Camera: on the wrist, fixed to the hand. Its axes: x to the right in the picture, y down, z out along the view.
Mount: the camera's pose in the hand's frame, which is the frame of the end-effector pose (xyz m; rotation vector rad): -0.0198 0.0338 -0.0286 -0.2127 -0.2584 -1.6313
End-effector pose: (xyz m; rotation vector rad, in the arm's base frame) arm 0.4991 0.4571 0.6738 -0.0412 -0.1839 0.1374
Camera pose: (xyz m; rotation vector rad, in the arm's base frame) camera 0.4806 0.4870 0.6403 -0.0741 -0.4381 -1.5112
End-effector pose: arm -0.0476 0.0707 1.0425 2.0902 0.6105 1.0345
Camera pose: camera -0.0790 0.0472 1.0711 0.8819 1.5249 -0.1368
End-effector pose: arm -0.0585 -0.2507 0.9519 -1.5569 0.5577 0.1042
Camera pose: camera -0.0973 -0.2713 0.9313 -1.7400 -1.0298 -0.8790
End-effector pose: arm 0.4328 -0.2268 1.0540 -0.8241 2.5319 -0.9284
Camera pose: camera 0.4210 -0.1797 1.0544 2.7013 -1.2148 0.6623
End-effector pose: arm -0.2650 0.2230 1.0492 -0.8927 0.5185 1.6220
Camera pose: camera -0.2886 0.1811 1.0427 -0.8163 -0.5387 0.2406
